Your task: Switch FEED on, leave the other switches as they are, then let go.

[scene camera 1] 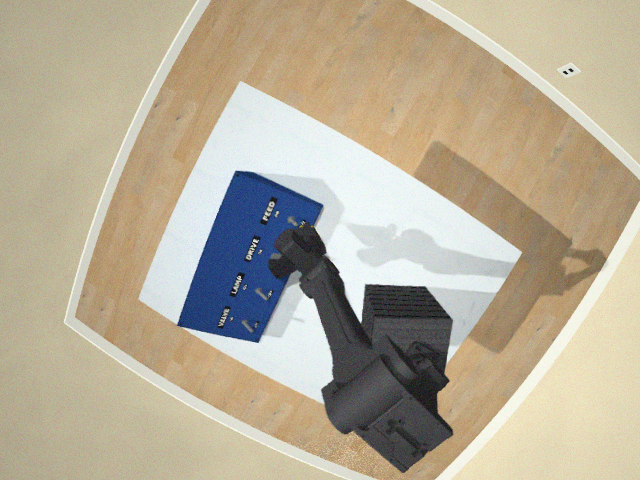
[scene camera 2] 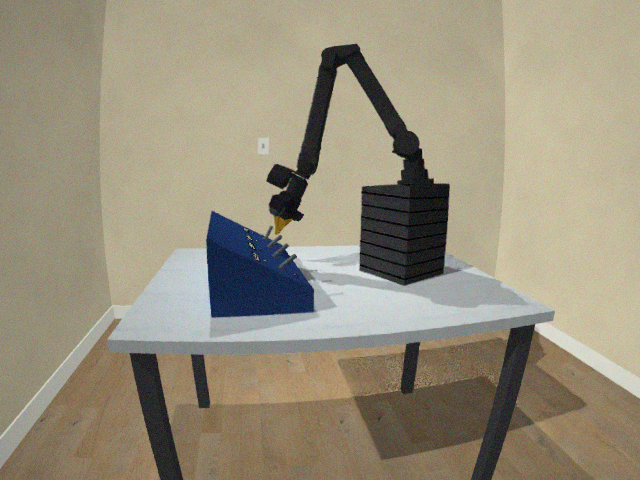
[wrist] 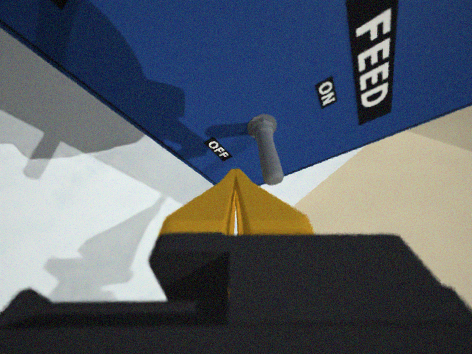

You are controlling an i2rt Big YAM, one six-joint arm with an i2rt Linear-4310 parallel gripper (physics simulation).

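Places are measured from the arm's base along level axes (x back, y left, z down), in millimetres.
Pixels of known places: gripper, fingertip midpoint: (scene camera 1: pixel 303 224) (scene camera 2: pixel 276 234) (wrist: pixel 235 176); arm's base, link origin: (scene camera 1: pixel 414 365) (scene camera 2: pixel 415 184).
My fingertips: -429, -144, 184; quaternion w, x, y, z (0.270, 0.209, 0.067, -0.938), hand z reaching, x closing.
For each thing: its top centre in the pictures, then the offset to it from my fingertips, as dx, dy, dz. Level surfaces: height alone.
- grey FEED lever, top centre: (wrist: pixel 289 170) (scene camera 1: pixel 292 223) (scene camera 2: pixel 268 225) -26, +5, -31
- LAMP lever, top centre: (scene camera 1: pixel 261 297) -1, +244, -21
- VALVE lever, top centre: (scene camera 1: pixel 247 329) +9, +364, -21
- DRIVE lever, top centre: (scene camera 2: pixel 275 235) -11, +125, -21
- white table, surface height: dz +110
The blue sloped switch panel (scene camera 1: pixel 217 242) (scene camera 2: pixel 248 289) has FEED, DRIVE, LAMP and VALVE levers. The grey FEED lever (scene camera 1: pixel 292 221) (scene camera 2: pixel 268 232) (wrist: pixel 269 155) stands between its OFF label (wrist: pixel 217 149) and ON label (wrist: pixel 326 92); which way it is set I cannot tell for certain. My gripper (scene camera 1: pixel 306 225) (scene camera 2: pixel 278 232) (wrist: pixel 235 176) is shut and empty. Its yellow tips are near the FEED lever on the OFF side, with a small gap in the wrist view. The LAMP lever (scene camera 1: pixel 262 293) and VALVE lever (scene camera 1: pixel 248 326) point toward their OFF labels in scene camera 1.
The DRIVE lever (scene camera 2: pixel 275 241) is close below my fingertips in scene camera 2; my gripper hides it in scene camera 1. The panel stands on a white table (scene camera 1: pixel 268 118) (scene camera 2: pixel 180 289). The dark ribbed pedestal (scene camera 2: pixel 382 232) under my arm stands on the table's other side.
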